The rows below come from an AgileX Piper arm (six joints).
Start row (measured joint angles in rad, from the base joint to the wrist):
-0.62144, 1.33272, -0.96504, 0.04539, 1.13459, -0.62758
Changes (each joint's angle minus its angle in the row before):
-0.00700, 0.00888, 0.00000, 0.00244, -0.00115, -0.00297
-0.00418, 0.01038, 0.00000, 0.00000, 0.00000, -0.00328
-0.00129, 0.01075, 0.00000, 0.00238, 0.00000, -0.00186
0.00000, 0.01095, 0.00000, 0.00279, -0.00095, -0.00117
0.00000, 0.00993, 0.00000, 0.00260, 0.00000, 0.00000
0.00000, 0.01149, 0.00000, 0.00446, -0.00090, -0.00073
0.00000, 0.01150, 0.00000, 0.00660, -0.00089, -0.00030
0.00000, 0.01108, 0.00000, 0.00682, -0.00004, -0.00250
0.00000, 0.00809, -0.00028, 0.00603, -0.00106, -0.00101
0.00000, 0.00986, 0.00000, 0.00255, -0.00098, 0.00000
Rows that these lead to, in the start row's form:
-0.62844, 1.34160, -0.96504, 0.04783, 1.13344, -0.63055
-0.63262, 1.35198, -0.96504, 0.04783, 1.13344, -0.63383
-0.63391, 1.36273, -0.96504, 0.05021, 1.13344, -0.63569
-0.63391, 1.37368, -0.96504, 0.05300, 1.13249, -0.63686
-0.63391, 1.38361, -0.96504, 0.05560, 1.13249, -0.63686
-0.63391, 1.39510, -0.96504, 0.06006, 1.13159, -0.63759
-0.63391, 1.40660, -0.96504, 0.06666, 1.13070, -0.63789
-0.63391, 1.41768, -0.96504, 0.07348, 1.13066, -0.64039
-0.63391, 1.42577, -0.96532, 0.07951, 1.12960, -0.64140
-0.63391, 1.43563, -0.96532, 0.08206, 1.12862, -0.64140

